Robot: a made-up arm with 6 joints. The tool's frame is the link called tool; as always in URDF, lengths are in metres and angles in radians.
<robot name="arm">
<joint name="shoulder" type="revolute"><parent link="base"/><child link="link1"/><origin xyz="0 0 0.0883"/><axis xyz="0 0 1"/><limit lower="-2.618" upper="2.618"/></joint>
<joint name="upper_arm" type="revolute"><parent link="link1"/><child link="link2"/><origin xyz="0 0 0"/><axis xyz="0.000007 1 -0.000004"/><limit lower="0" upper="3.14"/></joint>
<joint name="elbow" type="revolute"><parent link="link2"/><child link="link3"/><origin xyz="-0.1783 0 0.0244"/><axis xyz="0.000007 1 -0.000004"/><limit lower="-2.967" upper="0"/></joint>
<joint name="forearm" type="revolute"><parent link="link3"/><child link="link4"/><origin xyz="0.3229 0 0.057"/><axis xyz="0.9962 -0.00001 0.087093"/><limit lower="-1.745" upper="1.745"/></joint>
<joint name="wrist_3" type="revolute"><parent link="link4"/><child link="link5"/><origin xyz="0 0 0"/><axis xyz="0.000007 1 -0.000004"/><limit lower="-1.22" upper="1.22"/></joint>
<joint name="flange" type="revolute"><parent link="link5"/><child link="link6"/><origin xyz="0.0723 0 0.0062"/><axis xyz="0.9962 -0.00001 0.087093"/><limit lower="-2.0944" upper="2.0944"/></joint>
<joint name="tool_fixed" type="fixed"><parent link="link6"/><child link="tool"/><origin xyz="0 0 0" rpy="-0.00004 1.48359 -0.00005"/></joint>
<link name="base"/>
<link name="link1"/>
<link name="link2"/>
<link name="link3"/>
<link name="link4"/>
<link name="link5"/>
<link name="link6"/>
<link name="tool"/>
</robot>
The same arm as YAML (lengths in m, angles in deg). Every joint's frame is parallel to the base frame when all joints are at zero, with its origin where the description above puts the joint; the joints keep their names.
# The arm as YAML. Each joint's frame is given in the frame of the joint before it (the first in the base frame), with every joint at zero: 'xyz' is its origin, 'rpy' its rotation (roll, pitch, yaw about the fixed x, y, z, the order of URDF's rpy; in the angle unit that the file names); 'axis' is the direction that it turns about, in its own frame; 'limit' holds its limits. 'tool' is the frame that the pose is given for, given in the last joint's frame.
units:
  length: m
  angle: deg
joints:
  - name: shoulder
    type: revolute
    origin:
      xyz: [0.0, 0.0, 0.0883]
      rpy: [0.0, 0.0, 0.0]
    axis: [0.0, 0.0, 1.0]
    limit:
      lower: -150.0
      upper: 150.0
  - name: upper_arm
    type: revolute
    origin:
      xyz: [0.0, 0.0, 0.0]
      rpy: [0.0, 0.0, 0.0]
    axis: [0.0, 1.0, 0.0]
    limit:
      lower: 0.0
      upper: 179.91
  - name: elbow
    type: revolute
    origin:
      xyz: [-0.1783, 0.0, 0.0244]
      rpy: [0.0, 0.0, 0.0]
    axis: [0.0, 1.0, 0.0]
    limit:
      lower: -170.0
      upper: 0.0
  - name: forearm
    type: revolute
    origin:
      xyz: [0.3229, 0.0, 0.057]
      rpy: [0.0, 0.0, 0.0]
    axis: [0.9962, 0.0, 0.0871]
    limit:
      lower: -99.98
      upper: 99.98
  - name: wrist_3
    type: revolute
    origin:
      xyz: [0.0, 0.0, 0.0]
      rpy: [0.0, 0.0, 0.0]
    axis: [0.0, 1.0, 0.0]
    limit:
      lower: -69.9
      upper: 69.9
  - name: flange
    type: revolute
    origin:
      xyz: [0.0723, 0.0, 0.0062]
      rpy: [0.0, 0.0, 0.0]
    axis: [0.9962, 0.0, 0.0871]
    limit:
      lower: -120.0
      upper: 120.0
tool:
  origin:
    xyz: [0.0, 0.0, 0.0]
    rpy: [0.0, 85.0, 0.0]

